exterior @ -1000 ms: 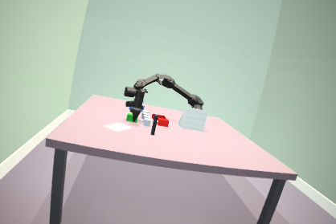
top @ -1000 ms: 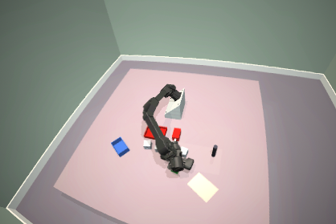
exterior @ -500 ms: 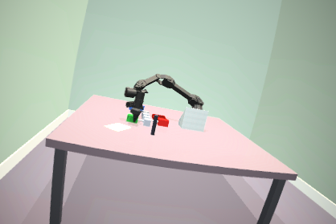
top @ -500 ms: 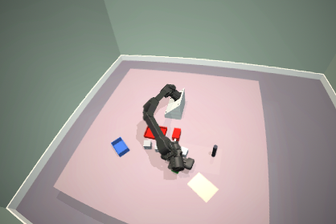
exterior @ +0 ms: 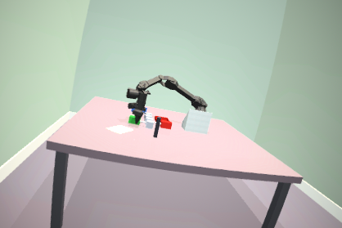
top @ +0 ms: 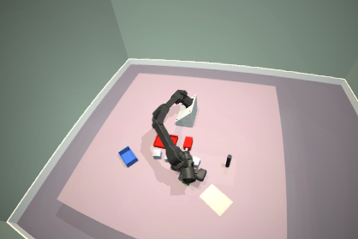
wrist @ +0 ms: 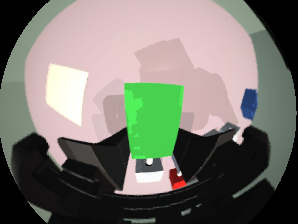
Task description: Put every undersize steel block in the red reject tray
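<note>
My gripper tip is 20 mm below the green GO gauge and 10 mm past it. The rest, counted from my gripper tip: blue tray (400 mm to the right, 20 mm behind); small red piece (180 mm behind, 60 mm to the right, 10 mm above); cream sheet (170 mm to the left, 100 mm ahead, 10 mm below).
</note>
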